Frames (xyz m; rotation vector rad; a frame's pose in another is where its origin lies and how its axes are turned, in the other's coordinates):
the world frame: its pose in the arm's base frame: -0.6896 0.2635 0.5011 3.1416 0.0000 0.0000
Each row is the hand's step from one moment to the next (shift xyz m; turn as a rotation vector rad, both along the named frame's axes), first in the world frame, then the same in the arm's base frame.
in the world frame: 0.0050 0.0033 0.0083 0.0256 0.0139 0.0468
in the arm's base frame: 0.0050 -0.0033 -0.0083 0.0256 -0.0139 -0.0468
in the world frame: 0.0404 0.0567 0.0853 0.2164 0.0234 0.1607
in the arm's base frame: 0.0404 -0.0567 -0.0853 0.2164 -0.0234 -0.1607
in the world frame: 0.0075 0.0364 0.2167 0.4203 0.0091 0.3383
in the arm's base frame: 0.0075 -0.0364 -0.2167 0.4203 -0.0091 -0.3383
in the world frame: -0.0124 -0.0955 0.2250 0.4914 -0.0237 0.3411
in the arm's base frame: -0.0124 0.0955 -0.2250 0.4914 0.0237 -0.3411
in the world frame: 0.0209 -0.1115 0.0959 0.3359 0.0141 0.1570
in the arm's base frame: 0.0209 0.1115 -0.0959 0.3359 -0.0141 -0.1570
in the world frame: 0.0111 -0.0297 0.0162 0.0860 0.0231 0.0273
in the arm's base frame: 0.0111 0.0297 -0.0162 0.0860 -0.0231 -0.0273
